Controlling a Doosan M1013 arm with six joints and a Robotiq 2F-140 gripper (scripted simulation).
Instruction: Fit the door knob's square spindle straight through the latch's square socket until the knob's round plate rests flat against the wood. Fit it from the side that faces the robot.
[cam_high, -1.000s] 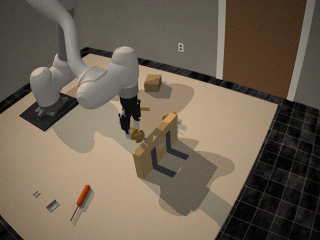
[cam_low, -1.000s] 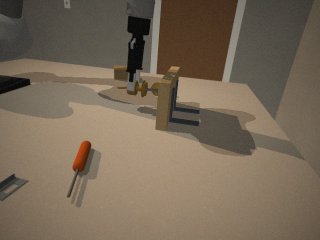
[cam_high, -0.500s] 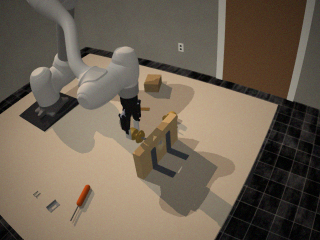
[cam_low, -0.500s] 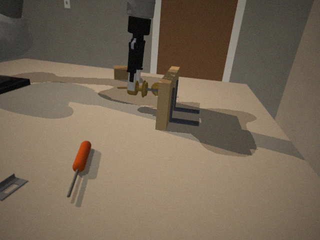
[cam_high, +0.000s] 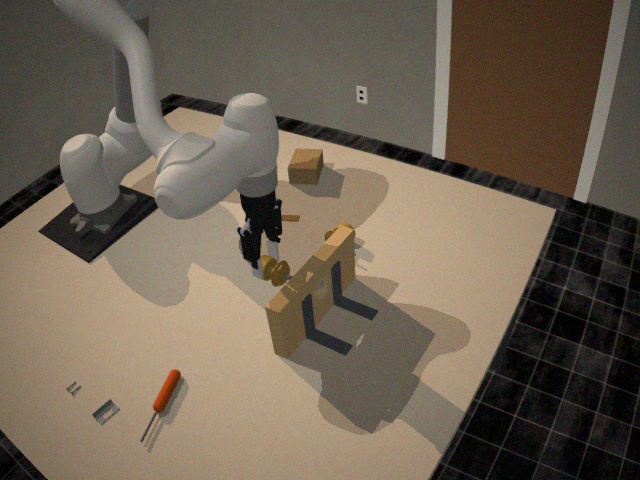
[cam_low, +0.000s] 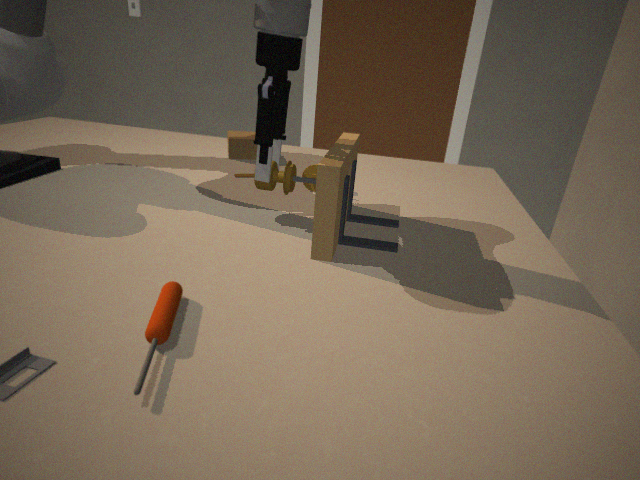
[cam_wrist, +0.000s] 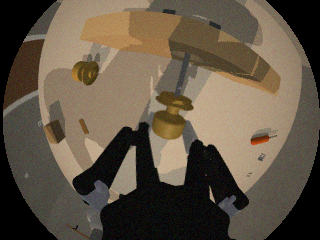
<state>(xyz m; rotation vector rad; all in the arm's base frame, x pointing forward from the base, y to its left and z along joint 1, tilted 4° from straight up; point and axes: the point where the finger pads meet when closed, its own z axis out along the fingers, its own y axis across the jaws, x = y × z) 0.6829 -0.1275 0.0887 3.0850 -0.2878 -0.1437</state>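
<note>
The brass door knob is 40 mm ahead of my hand, 10 mm to the right of it and 30 mm below it. From my hand the other things lie so: brass round piece (100 mm ahead, 230 mm to the left, 90 mm below); latch socket (130 mm ahead, 30 mm to the right, 30 mm below); upright wooden board (130 mm ahead, 30 mm to the right, 30 mm below).
</note>
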